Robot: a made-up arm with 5 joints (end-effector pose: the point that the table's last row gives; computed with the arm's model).
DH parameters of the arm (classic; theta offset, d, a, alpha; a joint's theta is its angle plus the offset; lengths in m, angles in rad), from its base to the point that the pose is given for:
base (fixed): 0 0.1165 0 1.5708
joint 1: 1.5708 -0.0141 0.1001 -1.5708
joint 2: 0 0.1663 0.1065 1.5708
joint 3: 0 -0.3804 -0.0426 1.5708
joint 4: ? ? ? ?
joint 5: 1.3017 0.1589 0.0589 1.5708
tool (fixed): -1.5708 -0.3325 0 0
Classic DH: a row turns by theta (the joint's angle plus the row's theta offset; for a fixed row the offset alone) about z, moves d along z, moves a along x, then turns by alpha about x.
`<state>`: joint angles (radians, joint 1 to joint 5).
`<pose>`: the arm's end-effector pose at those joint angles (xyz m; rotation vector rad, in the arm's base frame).
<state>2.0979 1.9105 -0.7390 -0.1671 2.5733</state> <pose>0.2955 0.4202 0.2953 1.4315 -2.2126 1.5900</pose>
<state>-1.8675 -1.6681 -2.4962 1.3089 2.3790</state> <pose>0.0432 -0.2985 0.2375 2.4778 1.1011 1.4747</pose>
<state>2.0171 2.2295 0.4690 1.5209 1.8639</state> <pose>-0.0618 -0.2539 -0.0993 -2.0247 -0.9363 -2.1257</pose>
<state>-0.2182 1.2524 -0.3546 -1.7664 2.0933</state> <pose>-0.3662 0.5360 -0.3235 1.1118 0.0916 -0.4861</pose>
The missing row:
joint 4: -0.2691 0 0.2091 3.1416
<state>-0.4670 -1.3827 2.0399 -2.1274 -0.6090</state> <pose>0.2706 -0.0362 0.3231 -0.5493 0.0510 -1.9437</pose>
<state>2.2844 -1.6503 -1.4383 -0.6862 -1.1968</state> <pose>-0.3963 -0.2857 -0.7146 -0.1077 -0.2083 1.7058</pose>
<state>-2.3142 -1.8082 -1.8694 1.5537 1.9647</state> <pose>0.3680 -0.3499 0.3455 -2.3429 -1.6147 0.1736</pose>
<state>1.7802 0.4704 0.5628 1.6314 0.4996</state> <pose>0.2229 0.4378 -0.0959 0.1035 -2.0732 0.9215</pose>
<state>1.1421 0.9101 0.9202 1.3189 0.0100</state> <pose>0.1739 0.3424 -0.2799 -0.1501 -1.4667 0.9850</pose>
